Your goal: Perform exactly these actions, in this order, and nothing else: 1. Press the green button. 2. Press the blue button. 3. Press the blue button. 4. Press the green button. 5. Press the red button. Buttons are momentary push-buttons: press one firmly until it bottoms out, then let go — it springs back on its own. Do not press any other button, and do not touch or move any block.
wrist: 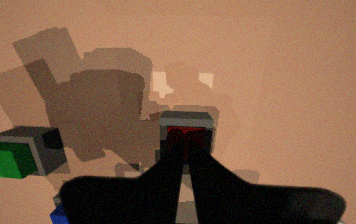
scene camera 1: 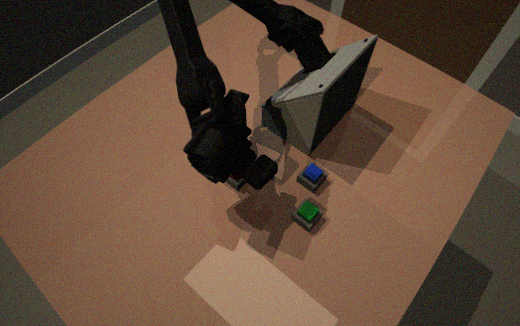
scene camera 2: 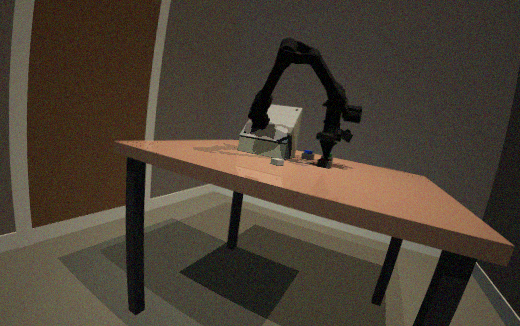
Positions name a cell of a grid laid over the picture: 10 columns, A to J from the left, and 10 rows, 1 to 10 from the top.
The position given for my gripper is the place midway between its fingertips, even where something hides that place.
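I can see my own gripper in scene camera 1 (E6) and in scene camera 2 (G5), and my gripper is there in the wrist view (F7) as well.
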